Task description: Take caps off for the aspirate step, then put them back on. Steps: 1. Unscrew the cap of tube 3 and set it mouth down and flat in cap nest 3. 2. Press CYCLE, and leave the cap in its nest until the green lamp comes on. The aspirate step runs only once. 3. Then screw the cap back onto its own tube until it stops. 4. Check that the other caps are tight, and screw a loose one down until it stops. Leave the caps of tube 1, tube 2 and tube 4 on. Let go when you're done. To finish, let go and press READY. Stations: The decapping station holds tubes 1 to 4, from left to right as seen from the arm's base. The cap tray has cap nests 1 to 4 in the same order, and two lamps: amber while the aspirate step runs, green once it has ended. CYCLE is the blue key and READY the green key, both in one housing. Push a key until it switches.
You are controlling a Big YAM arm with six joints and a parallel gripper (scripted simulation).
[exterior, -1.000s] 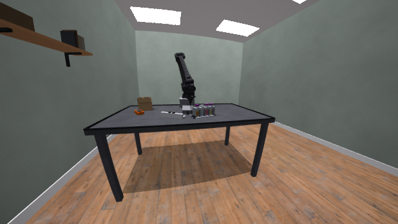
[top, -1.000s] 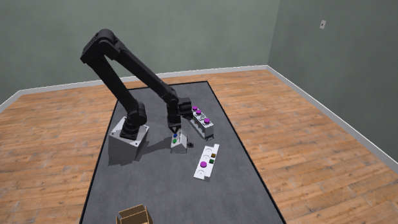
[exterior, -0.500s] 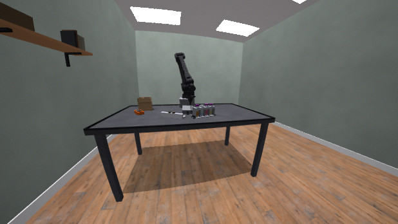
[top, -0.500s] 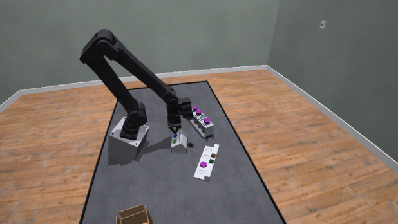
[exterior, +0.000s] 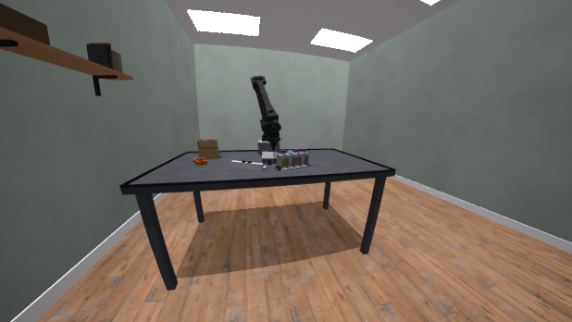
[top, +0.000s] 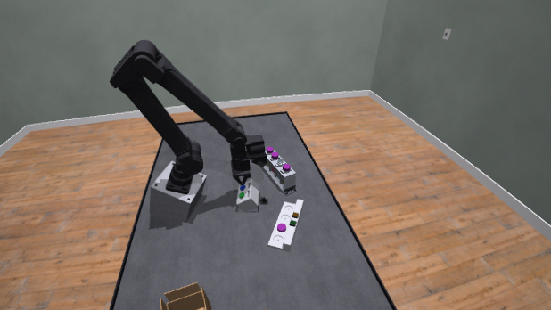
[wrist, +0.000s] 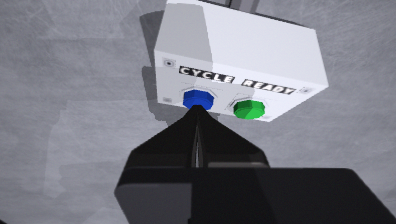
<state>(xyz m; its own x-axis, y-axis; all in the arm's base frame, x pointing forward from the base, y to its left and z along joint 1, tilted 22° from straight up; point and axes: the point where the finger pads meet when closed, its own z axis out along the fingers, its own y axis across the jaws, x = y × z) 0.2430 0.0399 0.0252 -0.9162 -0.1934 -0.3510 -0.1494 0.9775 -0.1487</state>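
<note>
My gripper is now 20 mm above the blue key. From my hand the other things lie so: key housing: 20 mm ahead, 20 mm to the right, 40 mm below; green key: 50 mm to the right, 20 mm below; cap: 150 mm ahead, 180 mm to the right, 80 mm below.
</note>
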